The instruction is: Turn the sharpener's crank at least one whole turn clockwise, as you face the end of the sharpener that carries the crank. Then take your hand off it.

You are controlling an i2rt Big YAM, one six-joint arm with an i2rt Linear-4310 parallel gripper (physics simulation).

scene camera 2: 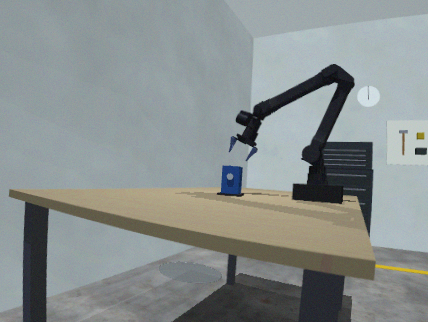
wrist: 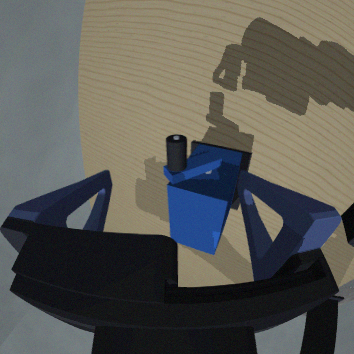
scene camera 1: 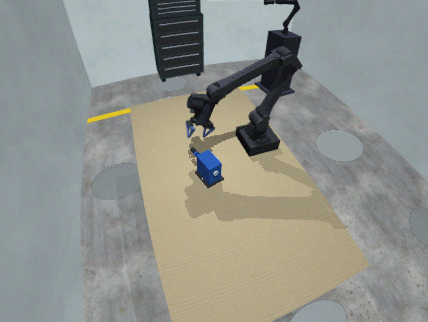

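Pixels of known places: gripper, fingertip midpoint: (scene camera 2: 237, 156) (wrist: 174, 176) (scene camera 1: 195, 137); arm's base, link origin: (scene camera 2: 316, 184) (scene camera 1: 259, 136).
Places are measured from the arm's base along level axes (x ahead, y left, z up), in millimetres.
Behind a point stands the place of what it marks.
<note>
The blue sharpener (scene camera 1: 208, 164) {x 388, y 92, z 57 mm} (scene camera 2: 232, 186) {x 352, y 119, z -30 mm} (wrist: 198, 216) {x 367, y 43, z 58 mm} stands upright on its dark base on the table. Its crank's blue arm (wrist: 197, 170) lies across the end face, reaching up and to the left in the wrist view. The crank's black knob (scene camera 1: 194, 150) {x 408, y -23, z 60 mm} (wrist: 176, 153) {x 404, y -37, z 59 mm} sticks out at the arm's outer end. In scene camera 2 the crank is hidden behind the body. My gripper (scene camera 1: 199, 134) {x 382, y -53, z 114 mm} (scene camera 2: 240, 149) {x 382, y -53, z 114 mm} (wrist: 174, 176) {x 382, y -53, z 114 mm} is wide open and empty. It hangs above the sharpener and its crank, with both fingers clear of the knob.
The wooden table (scene camera 1: 240, 260) {x 472, y 536, z -70 mm} (scene camera 2: 165, 215) {x 305, y 769, z -70 mm} carries the sharpener and the arm's black base (scene camera 1: 257, 141) {x 42, y 37, z 11 mm} (scene camera 2: 318, 193) {x -6, y 74, z -36 mm}, which stands to the sharpener's right in both scene views. A dark drawer cabinet (scene camera 1: 180, 45) (scene camera 2: 357, 156) stands on the floor beyond the table.
</note>
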